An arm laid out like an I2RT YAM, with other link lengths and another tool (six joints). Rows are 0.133 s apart.
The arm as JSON. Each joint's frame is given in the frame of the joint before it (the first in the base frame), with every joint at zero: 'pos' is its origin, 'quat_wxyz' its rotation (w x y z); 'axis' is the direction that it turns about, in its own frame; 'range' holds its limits. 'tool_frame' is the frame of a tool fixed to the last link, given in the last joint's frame.
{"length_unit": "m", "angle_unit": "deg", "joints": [
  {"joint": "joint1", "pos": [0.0, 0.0, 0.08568], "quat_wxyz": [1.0, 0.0, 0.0, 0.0], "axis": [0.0, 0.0, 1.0], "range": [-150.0, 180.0]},
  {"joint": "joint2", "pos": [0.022, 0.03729, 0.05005], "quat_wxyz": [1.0, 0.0, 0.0, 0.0], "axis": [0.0, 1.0, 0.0], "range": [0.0, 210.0]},
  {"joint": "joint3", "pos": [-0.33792, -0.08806, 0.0], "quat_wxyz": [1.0, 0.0, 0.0, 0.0], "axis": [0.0, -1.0, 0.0], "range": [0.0, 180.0]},
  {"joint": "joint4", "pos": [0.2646, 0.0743, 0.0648], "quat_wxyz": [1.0, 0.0, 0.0, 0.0], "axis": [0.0, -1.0, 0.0], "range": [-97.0, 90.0]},
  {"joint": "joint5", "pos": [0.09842, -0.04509, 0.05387], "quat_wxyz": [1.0, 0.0, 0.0, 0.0], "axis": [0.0, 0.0, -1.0], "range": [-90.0, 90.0]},
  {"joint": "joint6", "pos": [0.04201, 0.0, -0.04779], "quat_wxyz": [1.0, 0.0, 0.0, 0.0], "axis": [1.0, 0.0, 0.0], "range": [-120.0, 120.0]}
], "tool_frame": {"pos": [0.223, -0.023, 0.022], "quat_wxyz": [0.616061, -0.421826, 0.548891, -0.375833]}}
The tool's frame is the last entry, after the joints.
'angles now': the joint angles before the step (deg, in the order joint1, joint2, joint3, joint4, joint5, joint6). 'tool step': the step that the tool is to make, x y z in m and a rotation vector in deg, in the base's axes. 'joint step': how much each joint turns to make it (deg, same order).
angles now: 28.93 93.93 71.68 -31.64 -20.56 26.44
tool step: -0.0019 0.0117 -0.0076 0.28 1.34 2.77
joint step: 0.06 2.35 1.76 -1.12 -2.30 -1.83
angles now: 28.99 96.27 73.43 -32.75 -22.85 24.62
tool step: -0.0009 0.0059 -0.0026 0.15 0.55 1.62
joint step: -0.02 1.20 1.14 -0.84 -1.24 -1.24
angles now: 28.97 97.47 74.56 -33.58 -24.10 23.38
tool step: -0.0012 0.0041 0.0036 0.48 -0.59 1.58
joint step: -0.06 0.03 0.31 -0.12 -1.02 -1.42
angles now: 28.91 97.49 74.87 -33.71 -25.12 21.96
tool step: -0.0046 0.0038 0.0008 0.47 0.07 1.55
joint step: -0.01 0.01 0.02 -0.35 -1.23 -1.17
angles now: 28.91 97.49 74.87 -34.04 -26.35 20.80
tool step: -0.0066 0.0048 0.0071 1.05 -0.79 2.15
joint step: -0.01 -0.85 -0.42 -0.01 -1.64 -1.69
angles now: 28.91 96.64 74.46 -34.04 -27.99 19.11
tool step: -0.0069 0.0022 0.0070 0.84 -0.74 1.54
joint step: -0.01 -1.17 -0.66 -0.03 -1.18 -1.22
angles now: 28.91 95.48 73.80 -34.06 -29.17 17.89
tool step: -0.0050 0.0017 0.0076 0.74 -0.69 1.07
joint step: 0.01 -1.03 -0.31 -0.15 -0.86 -0.80
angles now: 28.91 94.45 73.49 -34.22 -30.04 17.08
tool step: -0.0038 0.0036 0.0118 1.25 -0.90 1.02
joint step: 0.02 -1.08 0.02 0.04 -1.12 -0.51
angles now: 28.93 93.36 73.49 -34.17 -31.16 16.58
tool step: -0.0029 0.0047 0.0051 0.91 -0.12 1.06
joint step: 0.04 -0.09 0.29 -0.07 -1.20 -0.45
